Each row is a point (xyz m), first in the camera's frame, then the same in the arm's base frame.
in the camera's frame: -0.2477 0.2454 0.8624
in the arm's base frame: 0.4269 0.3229 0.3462
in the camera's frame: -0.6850 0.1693 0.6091
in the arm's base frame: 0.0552 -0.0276 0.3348
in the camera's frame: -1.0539 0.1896 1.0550
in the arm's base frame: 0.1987 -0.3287 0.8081
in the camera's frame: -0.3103 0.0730 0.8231
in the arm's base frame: 0.4428 0.1654 0.2455
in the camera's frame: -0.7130 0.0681 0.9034
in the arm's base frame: 0.3067 -0.1433 0.4797
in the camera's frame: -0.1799 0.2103 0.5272
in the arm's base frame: 0.2246 0.3811 0.0744
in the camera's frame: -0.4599 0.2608 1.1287
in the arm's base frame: 0.5152 0.1512 0.6271
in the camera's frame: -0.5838 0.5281 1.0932
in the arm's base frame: 0.3094 0.2410 0.8212
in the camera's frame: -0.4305 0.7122 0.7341
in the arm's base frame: 0.0345 0.5107 0.6263
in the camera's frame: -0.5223 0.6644 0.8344
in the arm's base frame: 0.0855 0.4016 0.7054
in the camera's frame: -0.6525 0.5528 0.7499
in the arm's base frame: 0.0073 0.2388 0.6426
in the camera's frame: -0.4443 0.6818 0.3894
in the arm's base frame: -0.2173 0.5126 0.3886
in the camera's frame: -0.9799 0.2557 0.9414
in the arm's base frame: 0.1208 -0.2193 0.7395
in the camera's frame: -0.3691 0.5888 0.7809
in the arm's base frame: 0.1543 0.4695 0.5547
